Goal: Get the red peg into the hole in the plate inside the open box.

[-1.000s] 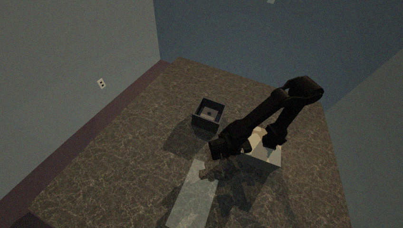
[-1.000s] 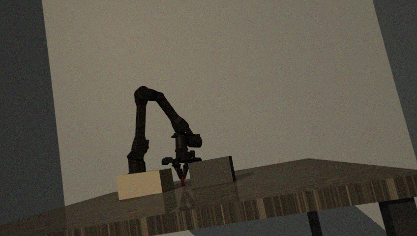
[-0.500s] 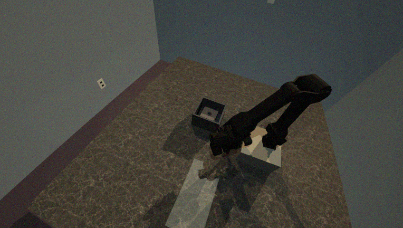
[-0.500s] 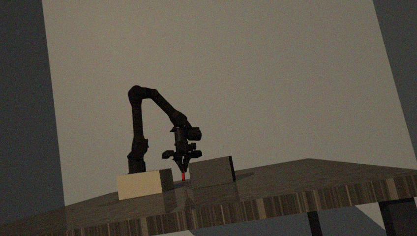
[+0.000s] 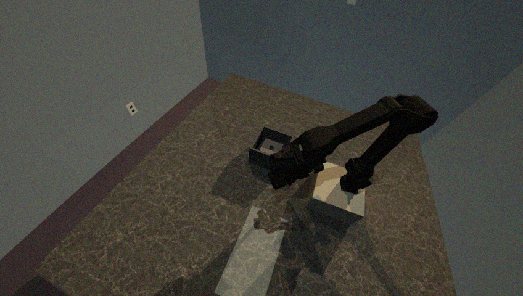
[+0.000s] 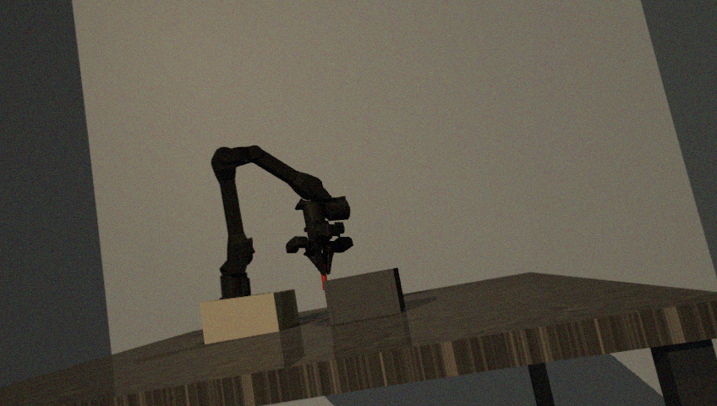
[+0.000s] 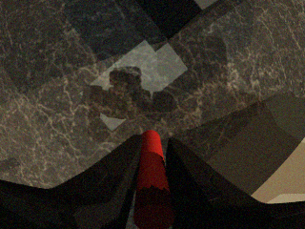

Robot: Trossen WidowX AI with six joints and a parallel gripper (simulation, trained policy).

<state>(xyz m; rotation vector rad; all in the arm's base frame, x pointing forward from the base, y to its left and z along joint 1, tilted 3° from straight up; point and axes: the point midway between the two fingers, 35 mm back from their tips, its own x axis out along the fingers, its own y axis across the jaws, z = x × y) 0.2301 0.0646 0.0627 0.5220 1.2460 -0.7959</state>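
The grey plate lies 160 mm to the right of my gripper tip, 100 mm ahead of it and 70 mm below it. Round my gripper tip: red peg (10 mm to the left, 10 mm behind); dark box (160 mm to the right, 100 mm ahead, 90 mm below).
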